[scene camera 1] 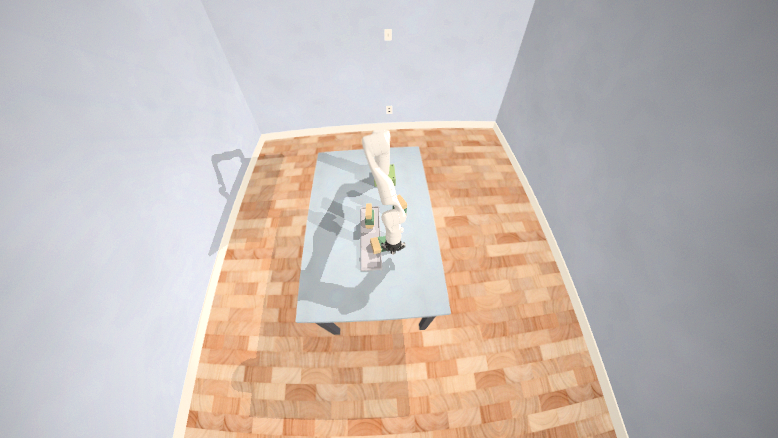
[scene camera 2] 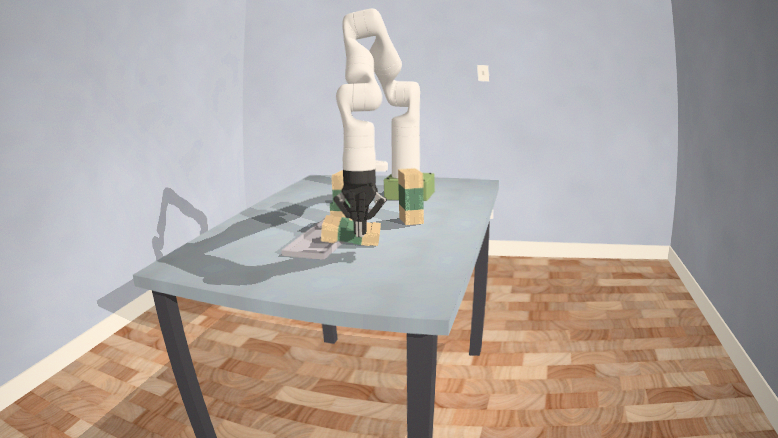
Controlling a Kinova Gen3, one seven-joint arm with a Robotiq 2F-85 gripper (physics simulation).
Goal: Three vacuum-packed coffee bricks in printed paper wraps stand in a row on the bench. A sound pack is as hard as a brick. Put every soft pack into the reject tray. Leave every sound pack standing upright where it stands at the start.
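Frame: origin at the arm's base, x ahead, y left, z up, level; millimetres.
Seen in the pictures: gripper, fingertip midpoint: [scene camera 1: 393, 253] [scene camera 2: 360, 236].
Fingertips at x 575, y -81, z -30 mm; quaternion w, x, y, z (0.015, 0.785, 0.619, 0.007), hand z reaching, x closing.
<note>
A point is followed by its place in that frame.
One coffee brick with tan ends and a green band [scene camera 1: 376, 245] @(y -159, x 515, z -13 mm) [scene camera 2: 331, 229] @(y -155, x 545, z -22 mm) lies on its side, one end over the tray's right rim and the other towards the bench. A second brick [scene camera 1: 369, 215] @(y -160, x 373, z 75 mm) [scene camera 2: 337, 182] @(y -165, x 371, z 58 mm) stands upright in the far part of the pale reject tray [scene camera 1: 371, 269] @(y -215, x 629, z -52 mm) [scene camera 2: 303, 254] @(y -211, x 631, z -57 mm). A third brick [scene camera 1: 401, 202] @(y 33, x 332, z 73 mm) [scene camera 2: 411, 199] @(y 30, x 358, z 5 mm) stands upright on the bench to the right of the tray, partly behind the arm in scene camera 1. My gripper [scene camera 1: 394, 250] @(y -81, x 575, z -30 mm) [scene camera 2: 359, 233] @(y -81, x 575, z -30 mm) is shut and empty, pointing down at the lying brick's right part, which it partly hides. Whether they touch is unclear.
The grey-blue bench [scene camera 1: 419, 293] @(y -6, x 818, z -65 mm) [scene camera 2: 381, 293] @(y -12, x 835, z -65 mm) carries everything. A green base block [scene camera 1: 392, 173] @(y 62, x 29, z -2 mm) [scene camera 2: 391, 187] @(y -43, x 62, z -25 mm) sits at the foot of the white arm [scene camera 1: 387, 187] @(y -83, x 494, z 417 mm) [scene camera 2: 358, 144] @(y -74, x 603, z 190 mm) at the far end. The arm reaches over the bench past the standing bricks.
</note>
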